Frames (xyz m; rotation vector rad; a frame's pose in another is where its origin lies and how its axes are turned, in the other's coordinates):
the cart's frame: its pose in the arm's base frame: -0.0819 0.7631 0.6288 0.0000 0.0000 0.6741
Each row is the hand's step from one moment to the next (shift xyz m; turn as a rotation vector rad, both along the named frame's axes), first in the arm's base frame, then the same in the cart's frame.
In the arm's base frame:
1: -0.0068 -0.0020 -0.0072 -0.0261 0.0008 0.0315
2: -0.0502 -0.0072 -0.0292 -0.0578 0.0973 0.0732
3: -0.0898 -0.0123 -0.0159 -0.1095 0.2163 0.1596
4: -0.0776 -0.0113 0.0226 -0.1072 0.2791 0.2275
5: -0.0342 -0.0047 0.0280 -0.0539 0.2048 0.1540
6: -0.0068 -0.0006 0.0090 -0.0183 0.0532 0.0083
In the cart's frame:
1: -0.0066 0.0027 -0.0072 -0.0199 0.0169 0.0315
2: -0.0437 0.0257 -0.0292 0.0156 0.1121 0.0732
3: -0.0778 0.0464 -0.0159 0.0495 0.2373 0.1596
4: -0.0677 0.0396 0.0226 0.0905 0.2850 0.2275
5: -0.0297 0.0177 0.0280 0.0857 0.1936 0.1540
6: -0.0057 0.0038 0.0090 0.0189 0.0530 0.0083

